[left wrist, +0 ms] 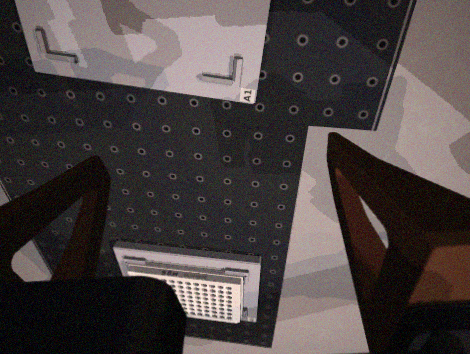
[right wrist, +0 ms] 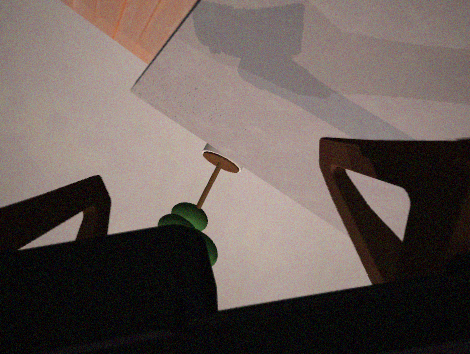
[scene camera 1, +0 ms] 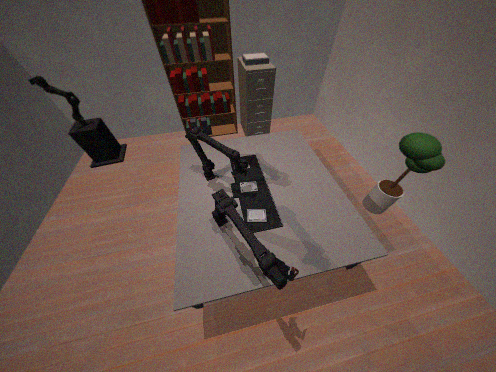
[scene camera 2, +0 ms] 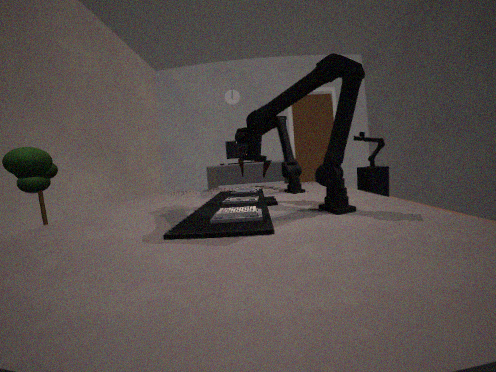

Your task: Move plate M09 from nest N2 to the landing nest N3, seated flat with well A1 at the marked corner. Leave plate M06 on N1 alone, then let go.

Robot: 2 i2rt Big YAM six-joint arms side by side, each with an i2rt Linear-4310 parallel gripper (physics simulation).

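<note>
A white plate [scene camera 2: 239,212] [left wrist: 212,300] sits on a nest at the near end of the dark board in scene camera 2; its label is too blurred to read. A second white plate [scene camera 1: 257,215] sits on the nest at the board's near end in scene camera 1. Which plate is M09 is unclear. The middle nest [scene camera 1: 248,186] [scene camera 2: 241,200] [left wrist: 165,65] is empty, with corner brackets and an A1 mark. My left gripper [scene camera 1: 242,169] [scene camera 2: 254,169] [left wrist: 212,156] is open and empty above the board. My right gripper [scene camera 1: 294,272] [right wrist: 213,169] is open and empty, far from the plates, by the table's front edge.
The dark perforated board [scene camera 1: 270,206] [scene camera 2: 187,228] [left wrist: 200,165] lies on the grey table [scene camera 1: 320,200] and has a small side tab beside the middle nest. A potted plant [scene camera 1: 382,196] [right wrist: 221,161], bookshelf [scene camera 1: 233,75] and filing cabinet [scene camera 1: 256,100] stand beyond the table.
</note>
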